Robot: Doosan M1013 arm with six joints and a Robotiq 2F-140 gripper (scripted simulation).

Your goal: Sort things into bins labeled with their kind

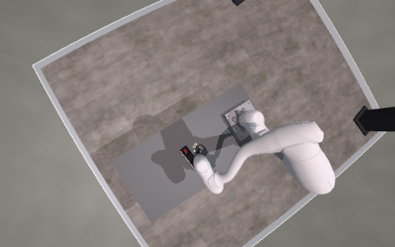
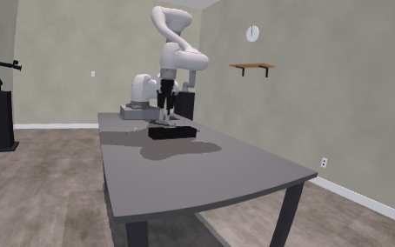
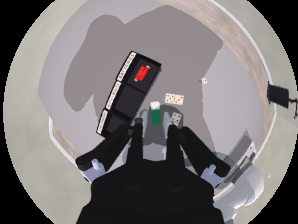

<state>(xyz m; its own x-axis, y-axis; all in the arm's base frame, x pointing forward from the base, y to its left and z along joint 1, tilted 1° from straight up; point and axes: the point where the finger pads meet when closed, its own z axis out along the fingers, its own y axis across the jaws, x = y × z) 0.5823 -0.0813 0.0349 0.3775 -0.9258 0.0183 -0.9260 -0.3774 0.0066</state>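
The green piece is 10 cm below my hand. Round my hand: black bin block (9 cm ahead, 8 cm below, 1 cm to the left).
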